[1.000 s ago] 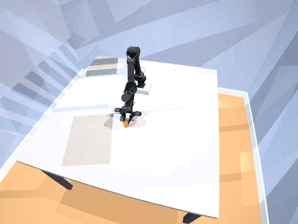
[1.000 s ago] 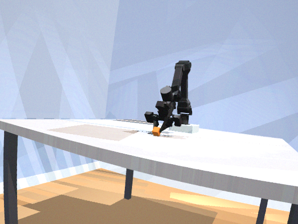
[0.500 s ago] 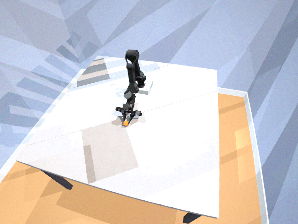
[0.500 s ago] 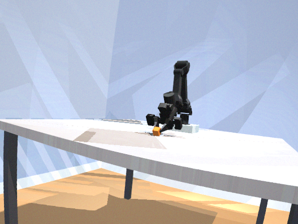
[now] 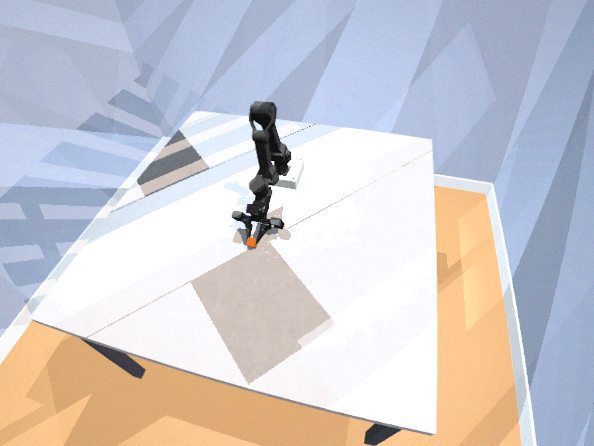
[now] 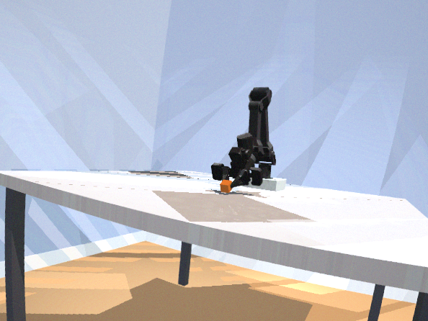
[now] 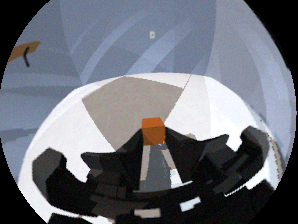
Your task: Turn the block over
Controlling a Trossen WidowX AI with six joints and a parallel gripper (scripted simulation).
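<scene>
Now: the orange block 1 cm below my gripper tip.
</scene>
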